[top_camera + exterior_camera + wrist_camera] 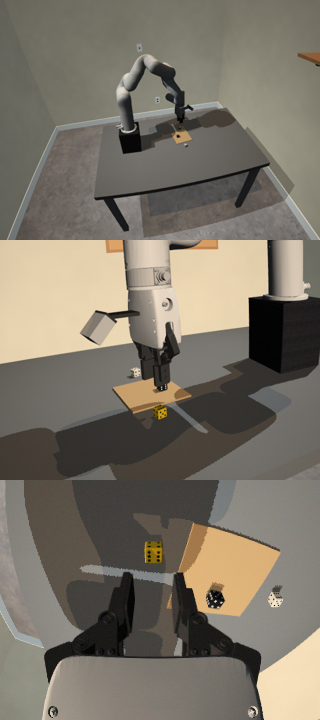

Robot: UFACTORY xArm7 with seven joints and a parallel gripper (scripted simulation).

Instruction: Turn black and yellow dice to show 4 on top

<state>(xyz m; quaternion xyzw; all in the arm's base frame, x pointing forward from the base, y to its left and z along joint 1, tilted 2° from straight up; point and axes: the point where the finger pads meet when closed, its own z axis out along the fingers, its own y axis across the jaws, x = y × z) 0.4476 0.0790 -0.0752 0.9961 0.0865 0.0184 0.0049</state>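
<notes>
My gripper is now 90 mm above the yellow die. Also, from my hand: tan mat (110 mm to the right, 100 mm below, 30 mm behind); black die (100 mm to the right, 80 mm below, 60 mm behind); white die (230 mm to the right, 90 mm below, 40 mm behind).
</notes>
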